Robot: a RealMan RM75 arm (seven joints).
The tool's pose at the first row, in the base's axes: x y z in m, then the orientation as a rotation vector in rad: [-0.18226, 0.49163, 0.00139, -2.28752, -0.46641, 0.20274]
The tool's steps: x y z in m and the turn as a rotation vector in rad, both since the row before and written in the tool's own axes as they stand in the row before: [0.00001, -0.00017, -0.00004, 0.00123, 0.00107, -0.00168]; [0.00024, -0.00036, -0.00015, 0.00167, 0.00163, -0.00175]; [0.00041, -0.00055, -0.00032, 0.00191, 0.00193, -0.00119]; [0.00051, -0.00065, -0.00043, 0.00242, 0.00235, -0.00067]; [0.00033, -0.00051, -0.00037, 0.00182, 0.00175, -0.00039]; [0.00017, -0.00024, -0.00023, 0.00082, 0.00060, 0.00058]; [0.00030, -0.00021, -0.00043, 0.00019, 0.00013, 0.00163]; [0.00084, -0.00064, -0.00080, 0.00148, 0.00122, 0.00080]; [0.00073, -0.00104, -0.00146, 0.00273, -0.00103, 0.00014]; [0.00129, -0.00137, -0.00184, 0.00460, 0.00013, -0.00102]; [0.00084, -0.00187, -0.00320, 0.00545, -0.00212, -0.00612]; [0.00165, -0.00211, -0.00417, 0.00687, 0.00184, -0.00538]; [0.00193, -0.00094, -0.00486, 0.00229, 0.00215, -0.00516]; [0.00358, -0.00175, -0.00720, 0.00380, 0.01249, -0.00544]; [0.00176, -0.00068, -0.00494, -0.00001, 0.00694, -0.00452]
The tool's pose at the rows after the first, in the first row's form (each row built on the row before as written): [-0.18228, 0.49171, 0.00154, -2.28586, -0.46752, 0.20091]; [-0.18211, 0.49193, 0.00191, -2.28375, -0.46833, 0.19848]; [-0.18179, 0.49222, 0.00253, -2.28156, -0.46830, 0.19603]; [-0.18138, 0.49254, 0.00330, -2.27901, -0.46737, 0.19346]; [-0.18111, 0.49274, 0.00393, -2.27712, -0.46655, 0.19161]; [-0.18095, 0.49280, 0.00426, -2.27648, -0.46542, 0.19137]; [-0.18061, 0.49276, 0.00471, -2.27674, -0.46347, 0.19208]; [-0.17978, 0.49294, 0.00573, -2.27551, -0.46165, 0.19137]; [-0.17898, 0.49287, 0.00749, -2.27288, -0.46150, 0.19314]; [-0.17764, 0.49296, 0.00975, -2.26811, -0.46169, 0.19335]; [-0.17646, 0.49225, 0.01329, -2.26112, -0.46863, 0.19370]; [-0.17432, 0.49132, 0.01766, -2.25293, -0.47235, 0.19020]; [-0.17142, 0.48928, 0.02161, -2.24926, -0.47653, 0.18556]; [-0.16657, 0.48674, 0.02776, -2.24394, -0.47522, 0.16939]; [-0.16379, 0.48436, 0.03158, -2.24261, -0.47654, 0.15921]
